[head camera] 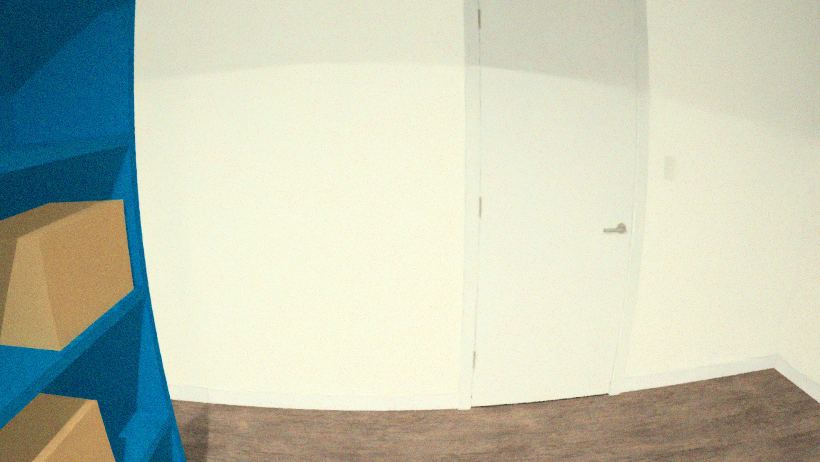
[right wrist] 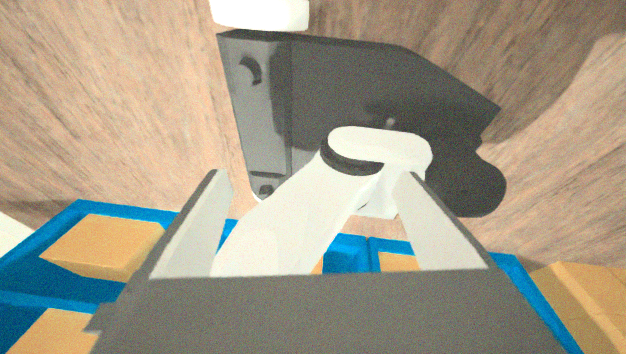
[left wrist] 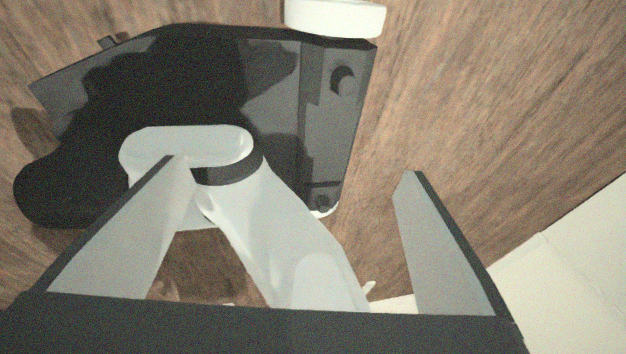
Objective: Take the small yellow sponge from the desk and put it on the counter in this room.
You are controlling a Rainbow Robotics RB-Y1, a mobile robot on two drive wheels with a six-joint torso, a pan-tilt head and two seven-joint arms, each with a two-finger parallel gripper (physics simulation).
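Places are measured from the robot's base along level axes (x ahead, y left, z up), in centimetres.
Where they show: left gripper, between the fingertips: [left wrist: 295, 177]; right gripper, between the fingertips: [right wrist: 315, 181].
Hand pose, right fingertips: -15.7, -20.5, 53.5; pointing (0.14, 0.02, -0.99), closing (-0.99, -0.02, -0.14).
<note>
After its pixels a point has its place, as x, y, z.
The small yellow sponge, the desk and the counter do not show in the head view or in either wrist view. My left gripper [left wrist: 295, 177] @[-13.0, 23.8, 53.9] is open, with its two fingers wide apart and no object between them; the robot's own white body part and dark base show behind it. My right gripper [right wrist: 315, 181] @[-15.7, -20.5, 53.5] is open and empty too, with the robot's own body and base behind its fingers. Neither gripper shows in the head view.
A blue shelf unit [head camera: 150, 344] [right wrist: 367, 245] with tan boxes [head camera: 91, 269] [right wrist: 105, 242] stands close at the left of the head view. A white door [head camera: 550, 200] @[224.4, -73.7, 105.5] with a lever handle [head camera: 615, 228] @[219.7, -106.3, 93.3] is in the pale wall [head camera: 298, 229] @[227.1, 38.3, 93.1] ahead, above a brown wood floor [head camera: 344, 433] @[203.6, 21.2, 0.0].
</note>
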